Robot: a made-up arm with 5 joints.
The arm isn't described. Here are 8 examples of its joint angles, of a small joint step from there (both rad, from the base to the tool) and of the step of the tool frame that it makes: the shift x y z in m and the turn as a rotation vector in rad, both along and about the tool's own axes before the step.
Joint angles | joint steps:
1: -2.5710 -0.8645 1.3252 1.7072 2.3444 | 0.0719 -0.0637 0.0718 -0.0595 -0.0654
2: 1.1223 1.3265 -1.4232 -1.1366 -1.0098 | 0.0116 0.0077 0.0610 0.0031 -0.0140
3: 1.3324 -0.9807 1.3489 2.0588 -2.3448 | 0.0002 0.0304 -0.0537 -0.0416 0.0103
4: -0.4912 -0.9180 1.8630 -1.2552 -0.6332 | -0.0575 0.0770 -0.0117 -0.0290 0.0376
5: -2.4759 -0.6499 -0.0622 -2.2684 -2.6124 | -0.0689 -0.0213 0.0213 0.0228 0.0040
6: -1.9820 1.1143 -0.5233 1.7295 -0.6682 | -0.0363 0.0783 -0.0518 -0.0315 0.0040
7: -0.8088 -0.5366 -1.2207 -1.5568 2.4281 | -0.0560 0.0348 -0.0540 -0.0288 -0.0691
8: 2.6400 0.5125 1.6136 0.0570 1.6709 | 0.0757 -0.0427 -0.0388 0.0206 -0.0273
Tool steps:
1: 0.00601 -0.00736 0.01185 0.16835 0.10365 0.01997
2: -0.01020 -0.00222 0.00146 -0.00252 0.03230 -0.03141
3: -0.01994 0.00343 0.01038 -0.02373 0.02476 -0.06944
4: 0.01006 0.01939 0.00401 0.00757 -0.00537 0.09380
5: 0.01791 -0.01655 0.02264 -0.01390 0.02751 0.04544
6: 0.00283 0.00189 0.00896 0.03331 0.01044 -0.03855
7: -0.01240 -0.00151 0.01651 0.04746 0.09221 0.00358
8: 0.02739 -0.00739 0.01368 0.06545 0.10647 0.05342
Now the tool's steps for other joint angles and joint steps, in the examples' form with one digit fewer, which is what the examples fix.
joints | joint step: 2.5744 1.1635 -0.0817 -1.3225 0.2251 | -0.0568 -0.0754 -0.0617 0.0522 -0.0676
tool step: 0.0017 0.0066 -0.0137 0.0914 -0.0058 0.0714
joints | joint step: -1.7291 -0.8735 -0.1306 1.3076 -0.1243 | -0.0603 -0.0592 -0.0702 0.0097 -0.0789
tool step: -0.0225 -0.0075 -0.0163 0.0238 0.1209 0.1000
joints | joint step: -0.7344 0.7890 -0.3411 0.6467 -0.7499 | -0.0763 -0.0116 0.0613 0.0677 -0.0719
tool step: -0.0051 -0.0281 0.0020 -0.0203 -0.0457 -0.0729
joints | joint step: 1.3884 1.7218 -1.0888 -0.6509 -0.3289 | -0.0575 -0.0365 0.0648 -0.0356 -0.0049
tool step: -0.0227 -0.0233 0.0206 -0.0868 0.0971 0.0120
